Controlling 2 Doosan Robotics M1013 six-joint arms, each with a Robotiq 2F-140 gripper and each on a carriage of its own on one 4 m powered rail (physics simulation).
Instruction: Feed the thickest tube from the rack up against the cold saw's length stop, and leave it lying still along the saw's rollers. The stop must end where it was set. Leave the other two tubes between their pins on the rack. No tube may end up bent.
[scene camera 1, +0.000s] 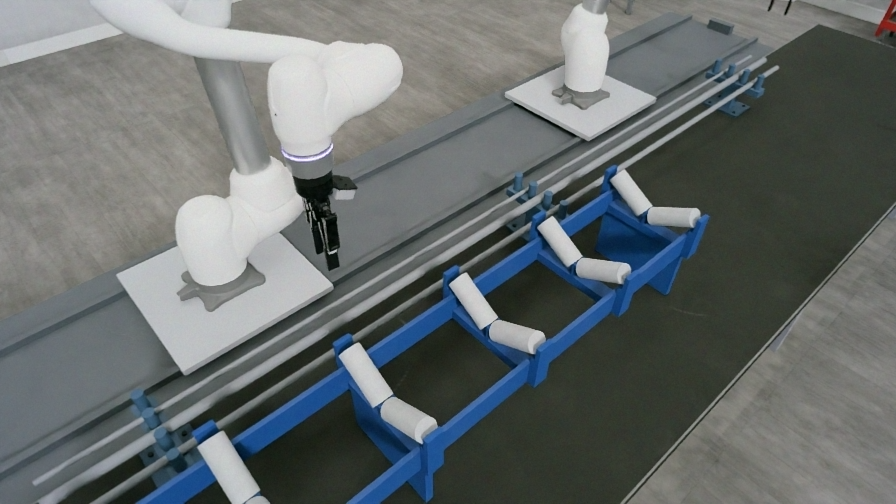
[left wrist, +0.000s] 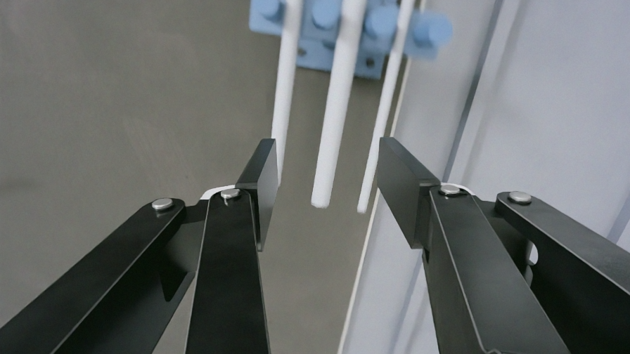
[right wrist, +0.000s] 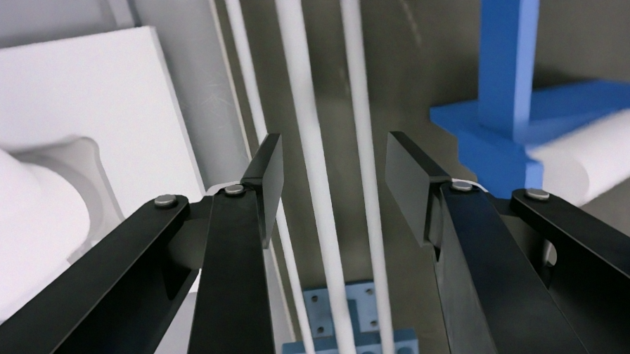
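The thickest tube (scene camera 1: 350, 311) (left wrist: 335, 115) (right wrist: 312, 140) lies as the middle one of three parallel tubes on the rack's pinned supports. A thin tube (left wrist: 387, 100) (right wrist: 250, 85) lies on the rail side and a medium tube (scene camera 1: 300, 376) (left wrist: 285, 90) (right wrist: 367, 150) on the roller side. All look straight. My left gripper (left wrist: 328, 164) is open above the ends of the tubes; it does not show in scene camera 1. My right gripper (scene camera 1: 325, 250) (right wrist: 334, 156) is open above the tubes, with the thickest between its fingers in its wrist view, not touching. The length stop does not show.
A blue roller frame (scene camera 1: 407, 332) with V-set white rollers (scene camera 1: 516, 336) runs beside the rack on the dark mat (scene camera 1: 626, 388). Blue-grey pin supports (scene camera 1: 734, 107) (left wrist: 315, 59) (right wrist: 367, 300) carry the tubes. The arms' white carriages (scene camera 1: 156, 300) (scene camera 1: 532, 94) stand on the grey rail (scene camera 1: 438, 181).
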